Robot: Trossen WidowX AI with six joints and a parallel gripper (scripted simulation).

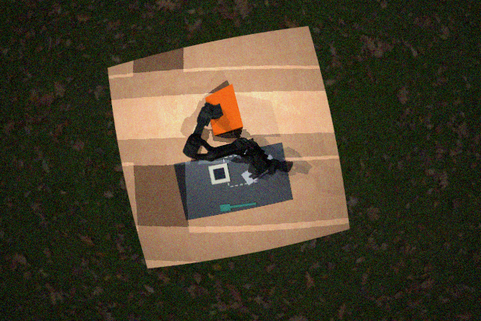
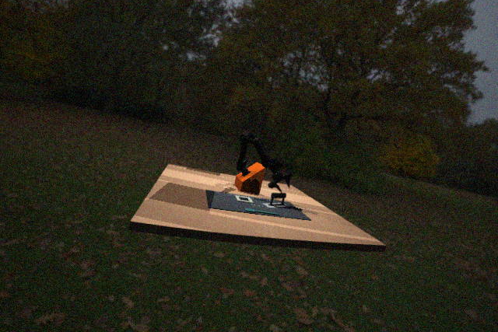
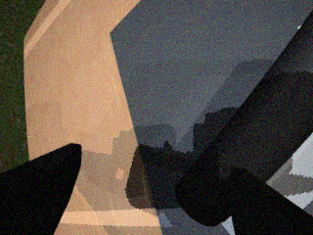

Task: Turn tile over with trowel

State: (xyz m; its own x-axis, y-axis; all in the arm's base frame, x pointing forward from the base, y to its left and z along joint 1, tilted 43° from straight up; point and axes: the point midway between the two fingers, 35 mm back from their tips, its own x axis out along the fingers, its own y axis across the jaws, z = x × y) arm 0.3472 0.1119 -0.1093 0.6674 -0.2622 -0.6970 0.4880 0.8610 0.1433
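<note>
Right now the white tile is 50 mm behind my gripper tip, 270 mm to the right of it and 110 mm below it. From my gripper tip the other things lie so: teal trowel: 160 mm ahead, 250 mm to the right, 110 mm below; dark grey mat: 30 mm ahead, 210 mm to the right, 130 mm below.
</note>
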